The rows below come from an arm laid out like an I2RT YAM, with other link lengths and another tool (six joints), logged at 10 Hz.
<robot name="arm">
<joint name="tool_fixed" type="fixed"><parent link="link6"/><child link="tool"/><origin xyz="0.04 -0.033 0.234" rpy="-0.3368 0 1.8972"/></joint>
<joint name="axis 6" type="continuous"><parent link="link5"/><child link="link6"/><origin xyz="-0.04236 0 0.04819" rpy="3.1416 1.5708 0"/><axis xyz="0 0 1"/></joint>
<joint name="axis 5" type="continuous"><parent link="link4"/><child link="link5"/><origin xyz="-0.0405 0.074 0.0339" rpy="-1.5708 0 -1.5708"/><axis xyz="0 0 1"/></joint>
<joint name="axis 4" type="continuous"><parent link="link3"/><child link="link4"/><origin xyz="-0.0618 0.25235 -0.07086"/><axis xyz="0 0 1"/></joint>
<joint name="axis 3" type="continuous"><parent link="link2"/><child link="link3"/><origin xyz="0 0.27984 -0.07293" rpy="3.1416 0 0"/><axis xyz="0 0 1"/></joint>
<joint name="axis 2" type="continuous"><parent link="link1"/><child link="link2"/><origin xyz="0.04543 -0.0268 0.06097" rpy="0 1.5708 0"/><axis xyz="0 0 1"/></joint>
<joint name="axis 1" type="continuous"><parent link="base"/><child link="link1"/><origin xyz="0 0 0.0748" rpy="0 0 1.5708"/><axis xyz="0 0 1"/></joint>
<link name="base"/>
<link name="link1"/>
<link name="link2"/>
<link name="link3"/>
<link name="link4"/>
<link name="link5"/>
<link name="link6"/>
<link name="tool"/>
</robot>
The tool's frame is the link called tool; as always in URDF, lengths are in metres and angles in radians. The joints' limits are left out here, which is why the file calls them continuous.
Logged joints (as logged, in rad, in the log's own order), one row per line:
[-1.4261 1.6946 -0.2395 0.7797 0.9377 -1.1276]
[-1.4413 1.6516 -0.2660 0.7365 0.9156 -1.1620]
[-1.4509 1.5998 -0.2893 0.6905 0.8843 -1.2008]
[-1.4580 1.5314 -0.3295 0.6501 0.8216 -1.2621]
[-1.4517 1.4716 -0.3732 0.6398 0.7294 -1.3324]
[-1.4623 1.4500 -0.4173 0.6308 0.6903 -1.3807]
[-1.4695 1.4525 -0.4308 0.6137 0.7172 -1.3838]
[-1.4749 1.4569 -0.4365 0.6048 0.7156 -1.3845]
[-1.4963 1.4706 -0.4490 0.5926 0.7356 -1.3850]
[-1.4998 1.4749 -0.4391 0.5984 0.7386 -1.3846]
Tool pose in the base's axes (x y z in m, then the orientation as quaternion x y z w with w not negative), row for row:
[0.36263 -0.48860 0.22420 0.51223 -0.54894 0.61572 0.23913]
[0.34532 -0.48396 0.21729 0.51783 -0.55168 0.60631 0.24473]
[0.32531 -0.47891 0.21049 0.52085 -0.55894 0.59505 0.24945]
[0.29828 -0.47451 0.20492 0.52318 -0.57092 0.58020 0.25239]
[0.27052 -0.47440 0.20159 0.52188 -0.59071 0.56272 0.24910]
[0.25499 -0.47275 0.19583 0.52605 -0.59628 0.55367 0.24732]
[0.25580 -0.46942 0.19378 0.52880 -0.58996 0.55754 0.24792]
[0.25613 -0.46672 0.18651 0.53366 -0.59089 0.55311 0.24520]
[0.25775 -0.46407 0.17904 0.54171 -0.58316 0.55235 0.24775]
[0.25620 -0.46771 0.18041 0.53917 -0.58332 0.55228 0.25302]
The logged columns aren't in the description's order. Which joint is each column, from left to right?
Columns, left to right: axis 6, axis 2, axis 5, axis 3, axis 4, axis 1.
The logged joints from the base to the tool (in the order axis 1, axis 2, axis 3, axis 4, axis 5, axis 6), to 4 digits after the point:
[-1.1276 1.6946 0.7797 0.9377 -0.2395 -1.4261]
[-1.1620 1.6516 0.7365 0.9156 -0.2660 -1.4413]
[-1.2008 1.5998 0.6905 0.8843 -0.2893 -1.4509]
[-1.2621 1.5314 0.6501 0.8216 -0.3295 -1.4580]
[-1.3324 1.4716 0.6398 0.7294 -0.3732 -1.4517]
[-1.3807 1.4500 0.6308 0.6903 -0.4173 -1.4623]
[-1.3838 1.4525 0.6137 0.7172 -0.4308 -1.4695]
[-1.3845 1.4569 0.6048 0.7156 -0.4365 -1.4749]
[-1.3850 1.4706 0.5926 0.7356 -0.4490 -1.4963]
[-1.3846 1.4749 0.5984 0.7386 -0.4391 -1.4998]

